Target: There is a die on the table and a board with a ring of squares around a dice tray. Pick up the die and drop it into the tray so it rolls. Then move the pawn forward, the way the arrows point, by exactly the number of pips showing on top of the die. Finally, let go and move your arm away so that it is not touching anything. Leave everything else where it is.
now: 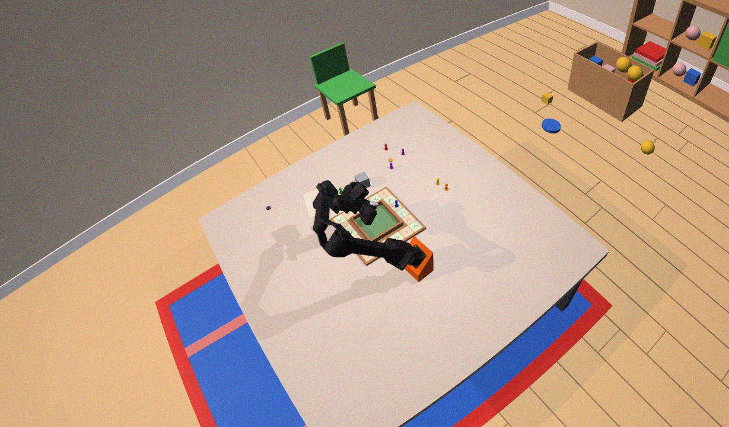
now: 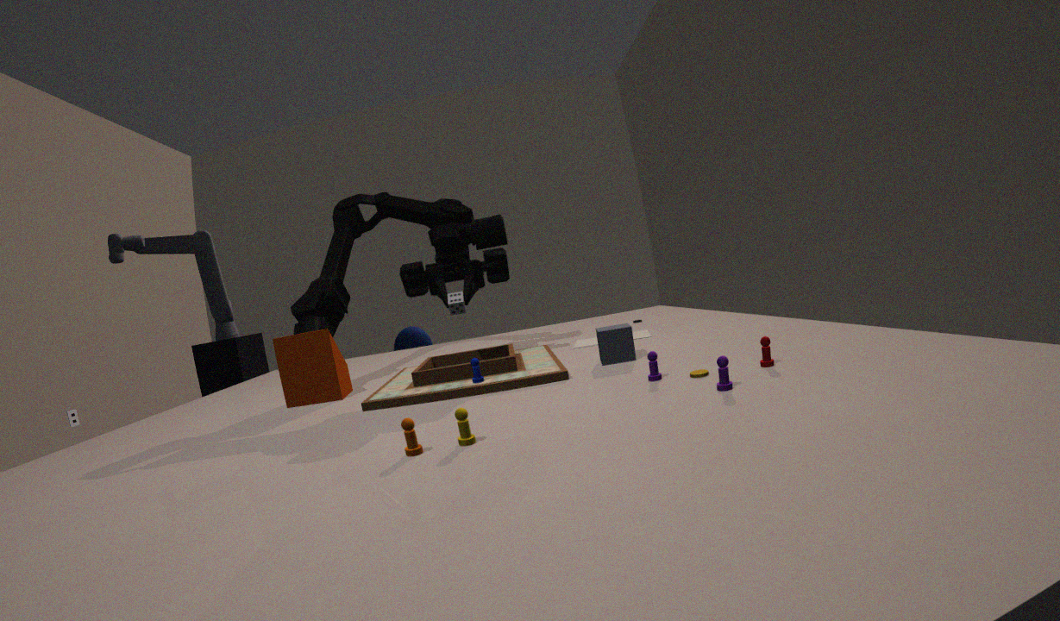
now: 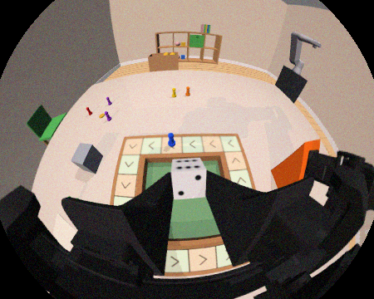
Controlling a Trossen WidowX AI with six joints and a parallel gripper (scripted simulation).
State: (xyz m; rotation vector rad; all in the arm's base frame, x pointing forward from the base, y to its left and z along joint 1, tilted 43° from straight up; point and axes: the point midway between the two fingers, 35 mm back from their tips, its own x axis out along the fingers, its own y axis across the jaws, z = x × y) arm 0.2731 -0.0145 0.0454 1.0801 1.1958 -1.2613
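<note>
Now: gripper tip 10 mm above the white die. The rest, counted from my gripper tip: yellow pawn: 10 mm ahead, 330 mm to the right, 100 mm below; then blue pawn: 20 mm ahead, 110 mm to the right, 90 mm below; then green dice tray: 110 mm below.
</note>
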